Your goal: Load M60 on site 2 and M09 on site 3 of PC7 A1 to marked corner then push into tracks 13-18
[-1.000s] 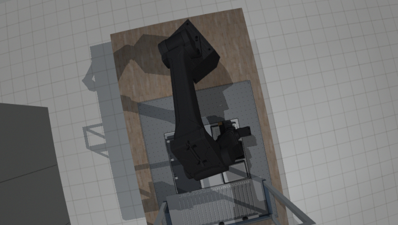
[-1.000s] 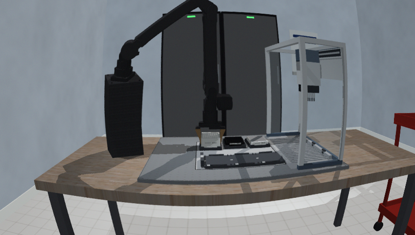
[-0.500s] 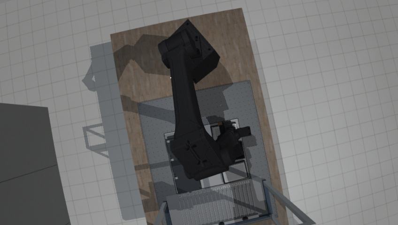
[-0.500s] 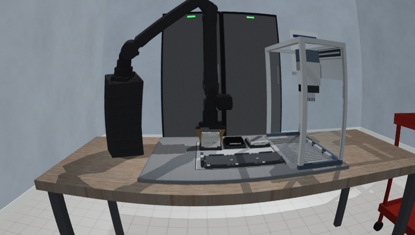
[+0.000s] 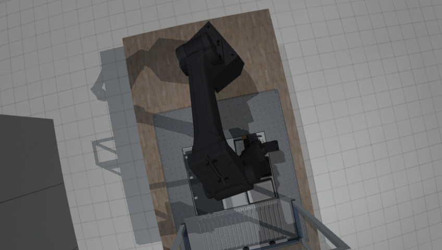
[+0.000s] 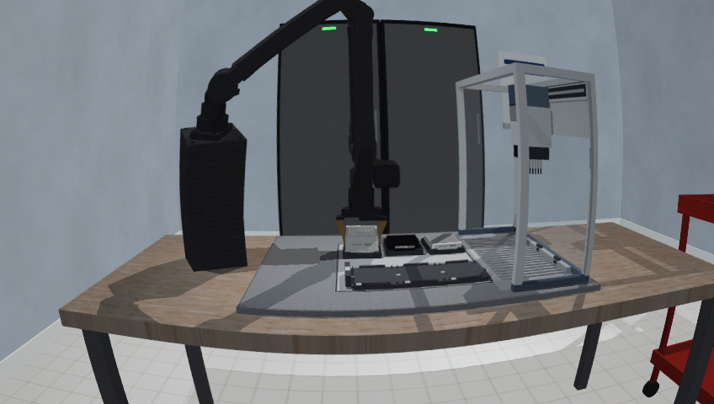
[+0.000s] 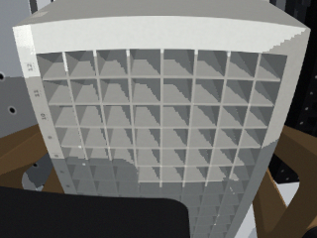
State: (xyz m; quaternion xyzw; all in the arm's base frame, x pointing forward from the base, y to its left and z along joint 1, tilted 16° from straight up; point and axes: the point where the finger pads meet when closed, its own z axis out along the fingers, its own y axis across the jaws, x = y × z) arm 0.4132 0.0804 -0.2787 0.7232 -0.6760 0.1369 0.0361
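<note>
The nest S1 is 20 mm below my hand. The rest, counted from my hand: black 96-well plate M06: 110 mm ahead, 20 mm to the left, 10 mm below; then dark carrier PC7: 240 mm to the right, 140 mm ahead, 10 mm below; then nest S3: 220 mm ahead, 30 mm to the left, 20 mm below.
</note>
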